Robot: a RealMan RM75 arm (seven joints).
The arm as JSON. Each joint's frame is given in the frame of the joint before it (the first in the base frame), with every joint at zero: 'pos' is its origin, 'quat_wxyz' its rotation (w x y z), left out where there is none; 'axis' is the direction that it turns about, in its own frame. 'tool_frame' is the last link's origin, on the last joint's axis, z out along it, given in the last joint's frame.
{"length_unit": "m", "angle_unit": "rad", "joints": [
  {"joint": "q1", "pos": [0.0, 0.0, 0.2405], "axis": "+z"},
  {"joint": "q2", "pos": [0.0, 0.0, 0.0], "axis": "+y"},
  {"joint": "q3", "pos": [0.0, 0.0, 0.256], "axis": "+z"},
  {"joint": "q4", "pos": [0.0, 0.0, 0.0], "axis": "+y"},
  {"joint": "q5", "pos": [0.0, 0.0, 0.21], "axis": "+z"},
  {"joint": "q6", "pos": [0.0, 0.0, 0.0], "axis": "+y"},
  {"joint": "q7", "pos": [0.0, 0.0, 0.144], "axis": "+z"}
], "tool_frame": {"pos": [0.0, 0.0, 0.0]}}
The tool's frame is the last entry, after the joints.
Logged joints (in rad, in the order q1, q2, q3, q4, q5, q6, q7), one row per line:
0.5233 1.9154 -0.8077 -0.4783 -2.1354 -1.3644 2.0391
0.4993 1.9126 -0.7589 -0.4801 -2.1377 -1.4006 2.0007
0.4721 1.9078 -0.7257 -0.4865 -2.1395 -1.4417 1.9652
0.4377 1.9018 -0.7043 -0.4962 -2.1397 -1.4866 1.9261
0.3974 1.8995 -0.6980 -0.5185 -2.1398 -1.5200 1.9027
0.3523 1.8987 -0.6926 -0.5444 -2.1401 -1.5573 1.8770
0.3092 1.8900 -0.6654 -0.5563 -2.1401 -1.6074 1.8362
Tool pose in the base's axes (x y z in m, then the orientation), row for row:
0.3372 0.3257 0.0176 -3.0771 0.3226 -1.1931
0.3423 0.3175 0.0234 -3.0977 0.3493 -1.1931
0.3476 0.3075 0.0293 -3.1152 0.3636 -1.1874
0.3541 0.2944 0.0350 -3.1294 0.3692 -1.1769
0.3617 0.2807 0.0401 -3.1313 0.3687 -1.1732
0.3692 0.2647 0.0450 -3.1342 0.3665 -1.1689
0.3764 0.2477 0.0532 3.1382 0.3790 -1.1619
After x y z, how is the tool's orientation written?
As angles about the fixed x, y, z axes (roll, pitch, yaw), in radians.
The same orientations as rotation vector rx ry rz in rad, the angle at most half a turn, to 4 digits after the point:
-2.3811 1.6353 0.3365
-2.3800 1.6297 0.3855
-2.3892 1.6210 0.4186
-2.4056 1.6092 0.4397
-2.4106 1.6056 0.4415
-2.4180 1.6020 0.4424
-2.4246 1.5907 0.4676

